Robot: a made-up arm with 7 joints. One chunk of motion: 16 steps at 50 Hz.
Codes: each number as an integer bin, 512 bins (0 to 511) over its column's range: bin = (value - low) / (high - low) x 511, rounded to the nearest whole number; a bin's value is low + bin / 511 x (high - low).
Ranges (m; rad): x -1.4..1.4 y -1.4..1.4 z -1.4..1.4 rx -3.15..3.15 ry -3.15..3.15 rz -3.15..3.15
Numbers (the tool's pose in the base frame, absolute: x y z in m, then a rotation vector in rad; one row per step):
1: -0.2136 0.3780 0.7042 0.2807 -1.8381 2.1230
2: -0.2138 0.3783 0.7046 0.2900 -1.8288 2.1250
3: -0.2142 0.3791 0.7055 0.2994 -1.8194 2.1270
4: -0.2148 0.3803 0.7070 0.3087 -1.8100 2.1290
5: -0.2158 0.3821 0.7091 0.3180 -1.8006 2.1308
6: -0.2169 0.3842 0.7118 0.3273 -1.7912 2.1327
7: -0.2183 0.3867 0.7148 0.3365 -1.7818 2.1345
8: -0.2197 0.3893 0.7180 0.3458 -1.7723 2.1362
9: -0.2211 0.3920 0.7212 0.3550 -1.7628 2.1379
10: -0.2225 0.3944 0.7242 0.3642 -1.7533 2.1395
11: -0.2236 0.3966 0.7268 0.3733 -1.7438 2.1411
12: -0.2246 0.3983 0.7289 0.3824 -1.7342 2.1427
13: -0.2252 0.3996 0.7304 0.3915 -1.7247 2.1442
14: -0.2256 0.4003 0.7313 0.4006 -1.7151 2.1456
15: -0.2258 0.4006 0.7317 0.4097 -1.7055 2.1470
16: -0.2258 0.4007 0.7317 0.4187 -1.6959 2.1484
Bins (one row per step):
1: 217 324 384 278 106 428
2: 216 325 384 279 107 428
3: 216 325 384 280 108 428
4: 216 325 385 281 109 428
5: 216 325 385 281 109 428
6: 216 326 385 282 110 428
7: 216 326 386 283 111 429
8: 215 327 387 284 112 429
9: 215 327 387 284 113 429
10: 215 327 388 285 113 429
11: 215 328 388 286 114 429
12: 215 328 389 287 115 429
13: 214 328 389 287 116 429
14: 214 329 389 288 116 430
15: 214 329 389 289 117 430
16: 214 329 389 289 118 430

